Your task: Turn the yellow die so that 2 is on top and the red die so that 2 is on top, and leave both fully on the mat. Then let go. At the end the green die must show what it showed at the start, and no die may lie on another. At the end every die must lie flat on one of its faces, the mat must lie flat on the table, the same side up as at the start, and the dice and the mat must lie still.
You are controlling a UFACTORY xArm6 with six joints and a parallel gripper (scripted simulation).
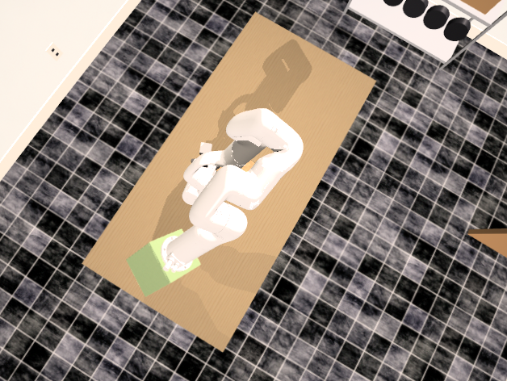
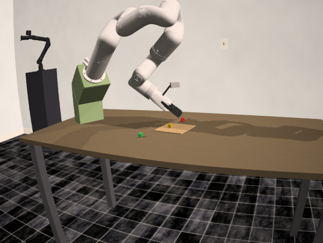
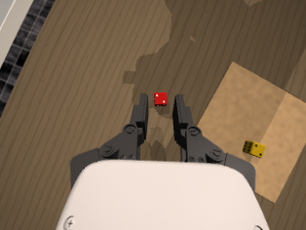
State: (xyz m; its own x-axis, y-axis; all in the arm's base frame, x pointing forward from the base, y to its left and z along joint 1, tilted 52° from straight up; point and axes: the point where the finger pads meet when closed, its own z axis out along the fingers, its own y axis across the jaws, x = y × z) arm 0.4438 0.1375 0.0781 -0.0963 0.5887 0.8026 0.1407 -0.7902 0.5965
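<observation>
The red die is 2 cm ahead of my hand, 1 cm to the left of it and 4 cm below it. The rest, counted from my hand: green die 10 cm behind, 26 cm to the right, 4 cm below; then tan mat 1 cm ahead, 13 cm to the right, 5 cm below; then yellow die 1 cm behind, 12 cm to the right, 4 cm below.
</observation>
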